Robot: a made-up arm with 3 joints. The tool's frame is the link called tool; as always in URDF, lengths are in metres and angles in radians. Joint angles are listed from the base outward. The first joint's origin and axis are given. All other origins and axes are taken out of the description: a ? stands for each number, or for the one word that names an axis. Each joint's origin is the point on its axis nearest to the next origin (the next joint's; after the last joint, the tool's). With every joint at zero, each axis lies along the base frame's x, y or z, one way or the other. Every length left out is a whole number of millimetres.
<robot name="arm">
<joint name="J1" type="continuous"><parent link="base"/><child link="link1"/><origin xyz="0 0.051 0.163" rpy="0 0 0"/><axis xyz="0 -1 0"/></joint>
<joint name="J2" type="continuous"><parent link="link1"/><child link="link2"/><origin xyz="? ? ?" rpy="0 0 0"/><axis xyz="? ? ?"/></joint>
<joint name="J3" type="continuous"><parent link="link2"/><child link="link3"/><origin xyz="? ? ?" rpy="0 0 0"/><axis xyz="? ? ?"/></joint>
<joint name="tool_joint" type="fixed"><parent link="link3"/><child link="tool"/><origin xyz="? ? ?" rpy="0 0 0"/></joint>
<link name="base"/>
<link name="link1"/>
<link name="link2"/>
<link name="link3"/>
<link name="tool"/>
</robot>
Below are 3 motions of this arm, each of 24 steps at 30 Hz.
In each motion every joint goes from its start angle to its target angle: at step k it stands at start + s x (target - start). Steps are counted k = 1, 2, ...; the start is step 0. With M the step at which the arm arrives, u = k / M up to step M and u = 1 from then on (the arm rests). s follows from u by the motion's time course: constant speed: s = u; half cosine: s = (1 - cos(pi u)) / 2; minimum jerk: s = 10 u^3 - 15 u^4 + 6 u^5.
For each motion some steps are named. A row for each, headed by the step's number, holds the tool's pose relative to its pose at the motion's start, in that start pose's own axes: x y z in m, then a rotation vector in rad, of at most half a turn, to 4 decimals.
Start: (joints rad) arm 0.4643 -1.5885 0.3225
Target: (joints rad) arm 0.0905 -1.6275 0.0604
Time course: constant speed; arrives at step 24
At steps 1, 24:
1: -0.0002 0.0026 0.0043 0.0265 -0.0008 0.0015
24: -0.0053 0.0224 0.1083 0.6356 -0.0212 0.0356

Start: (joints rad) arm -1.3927 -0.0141 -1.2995
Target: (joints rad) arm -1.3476 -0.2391 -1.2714
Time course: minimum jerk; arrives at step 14
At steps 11, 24:
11: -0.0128 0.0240 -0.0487 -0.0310 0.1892 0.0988
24: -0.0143 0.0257 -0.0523 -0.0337 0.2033 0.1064

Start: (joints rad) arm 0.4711 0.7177 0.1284
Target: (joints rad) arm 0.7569 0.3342 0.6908
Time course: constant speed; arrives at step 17
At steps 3, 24:
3: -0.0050 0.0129 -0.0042 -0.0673 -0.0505 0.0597
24: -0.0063 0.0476 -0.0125 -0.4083 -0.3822 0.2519

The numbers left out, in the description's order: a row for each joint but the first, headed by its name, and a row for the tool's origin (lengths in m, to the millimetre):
J2: xyz 0.08 0 -0.049, axis 0 0 -1
J3: xyz 0.228 -0.096 0, axis -1 0 0
tool: xyz 0 0.243 -0.027

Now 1 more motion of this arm.
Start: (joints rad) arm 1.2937 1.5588 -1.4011
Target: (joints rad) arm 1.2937 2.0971 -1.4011
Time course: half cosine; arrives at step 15
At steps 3, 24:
3: -0.0018 -0.0020 0.0115 0.0000 -0.0507 -0.0087
24: -0.0468 -0.0191 0.1113 0.0000 -0.5306 -0.0909

